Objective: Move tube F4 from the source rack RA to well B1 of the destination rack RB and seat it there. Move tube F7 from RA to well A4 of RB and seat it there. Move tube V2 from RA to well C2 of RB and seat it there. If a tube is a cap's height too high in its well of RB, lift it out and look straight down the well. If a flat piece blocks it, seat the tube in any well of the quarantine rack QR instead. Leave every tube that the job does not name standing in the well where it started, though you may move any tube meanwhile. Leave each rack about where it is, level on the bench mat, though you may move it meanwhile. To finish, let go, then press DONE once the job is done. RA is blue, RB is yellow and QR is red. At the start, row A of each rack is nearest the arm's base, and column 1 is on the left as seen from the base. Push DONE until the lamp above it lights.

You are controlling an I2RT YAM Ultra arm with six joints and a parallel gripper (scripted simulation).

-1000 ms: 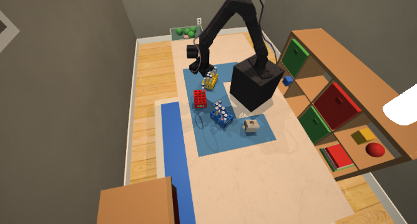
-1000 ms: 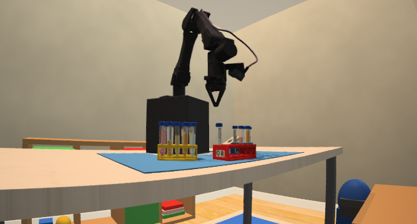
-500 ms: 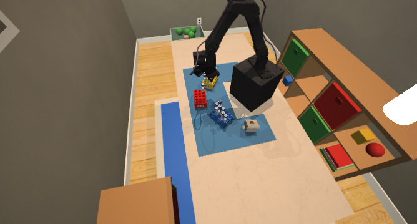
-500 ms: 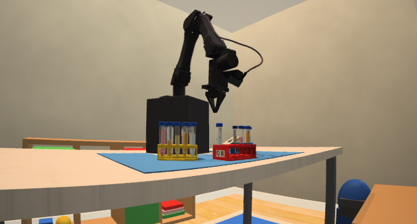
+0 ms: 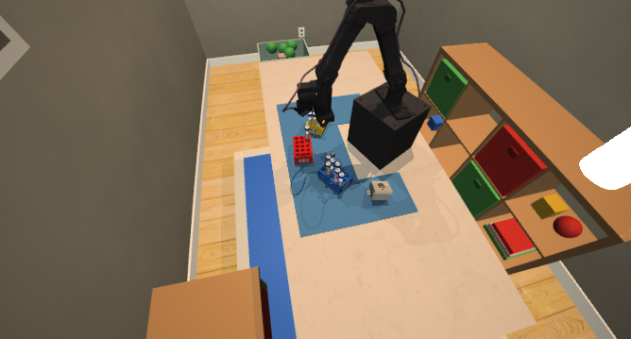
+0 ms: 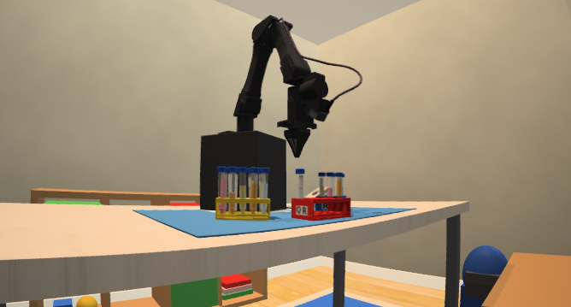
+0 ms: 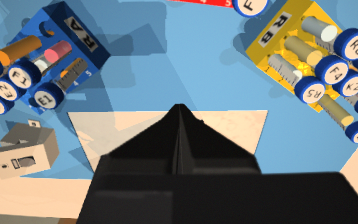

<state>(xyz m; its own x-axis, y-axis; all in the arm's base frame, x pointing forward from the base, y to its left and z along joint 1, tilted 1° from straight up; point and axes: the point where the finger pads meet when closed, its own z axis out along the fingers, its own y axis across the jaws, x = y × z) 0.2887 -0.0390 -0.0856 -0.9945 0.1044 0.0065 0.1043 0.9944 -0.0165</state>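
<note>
The done button box lies 290 mm to the left of my hand, 160 mm behind it and 120 mm below it. From my hand the other things lie so: red rack: 140 mm below, 90 mm ahead, 10 mm to the right; tube R8: 140 mm to the right, 100 mm below, 20 mm ahead; tube: 150 mm to the right, 100 mm below, 20 mm behind.
</note>
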